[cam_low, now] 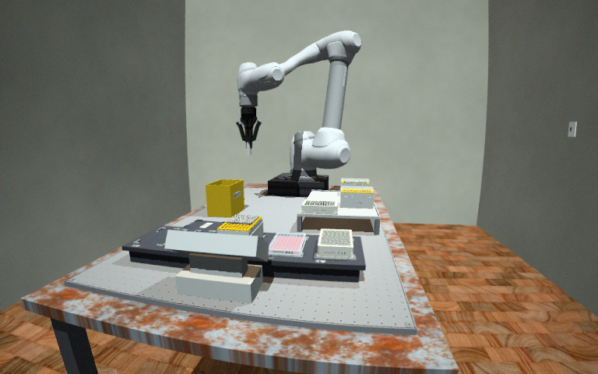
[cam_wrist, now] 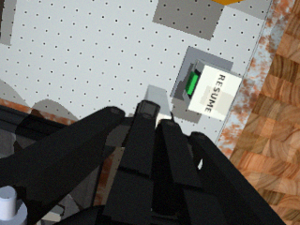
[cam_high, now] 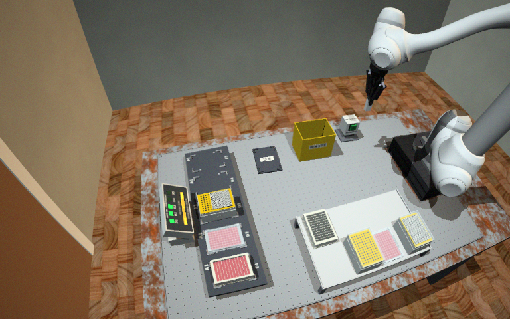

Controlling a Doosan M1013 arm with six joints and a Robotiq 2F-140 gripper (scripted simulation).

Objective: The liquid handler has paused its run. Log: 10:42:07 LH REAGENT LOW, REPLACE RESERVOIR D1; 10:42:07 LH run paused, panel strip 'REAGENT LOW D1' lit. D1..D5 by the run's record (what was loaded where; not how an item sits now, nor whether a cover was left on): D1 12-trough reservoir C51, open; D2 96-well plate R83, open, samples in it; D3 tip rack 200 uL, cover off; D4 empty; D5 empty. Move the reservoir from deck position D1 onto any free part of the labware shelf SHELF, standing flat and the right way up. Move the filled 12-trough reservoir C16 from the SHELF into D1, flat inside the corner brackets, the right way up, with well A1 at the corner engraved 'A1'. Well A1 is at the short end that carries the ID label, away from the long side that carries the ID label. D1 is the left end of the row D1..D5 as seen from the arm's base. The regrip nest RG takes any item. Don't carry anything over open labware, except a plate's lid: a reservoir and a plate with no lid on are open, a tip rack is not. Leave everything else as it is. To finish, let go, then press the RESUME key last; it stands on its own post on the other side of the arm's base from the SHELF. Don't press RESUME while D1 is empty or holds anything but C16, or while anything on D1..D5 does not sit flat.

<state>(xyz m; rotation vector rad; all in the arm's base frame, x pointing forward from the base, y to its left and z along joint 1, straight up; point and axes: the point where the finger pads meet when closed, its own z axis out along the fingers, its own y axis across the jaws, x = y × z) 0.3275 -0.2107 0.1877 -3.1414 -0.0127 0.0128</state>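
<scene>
Now: hand 7 cm to the left of the resume key post and 20 cm above it. Also, from my hand: shelf label 18 cm ahead, 29 cm to the left, 27 cm below; waste bin 22 cm ahead, 3 cm to the right, 23 cm below; RG nest 43 cm ahead, 1 cm to the right, 27 cm below.
</scene>
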